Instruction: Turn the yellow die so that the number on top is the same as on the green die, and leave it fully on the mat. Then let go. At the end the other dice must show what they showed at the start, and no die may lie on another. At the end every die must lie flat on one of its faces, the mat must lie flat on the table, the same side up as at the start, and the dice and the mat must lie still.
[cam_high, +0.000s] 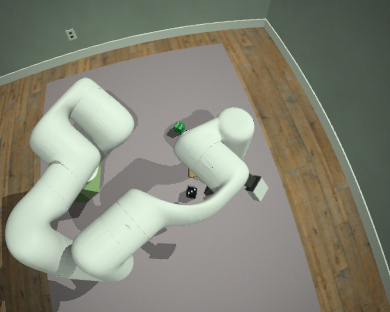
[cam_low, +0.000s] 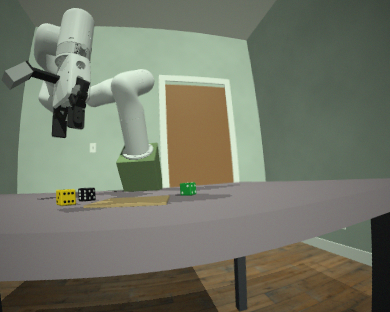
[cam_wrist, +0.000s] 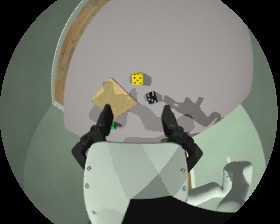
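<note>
My hand is 140 mm above the yellow die. From my hand the other things lie so: green die 120 mm behind, 240 mm to the left, 140 mm below; then black die 80 mm behind, 140 mm below; then mat 20 mm behind, 130 mm to the left, 150 mm below.
</note>
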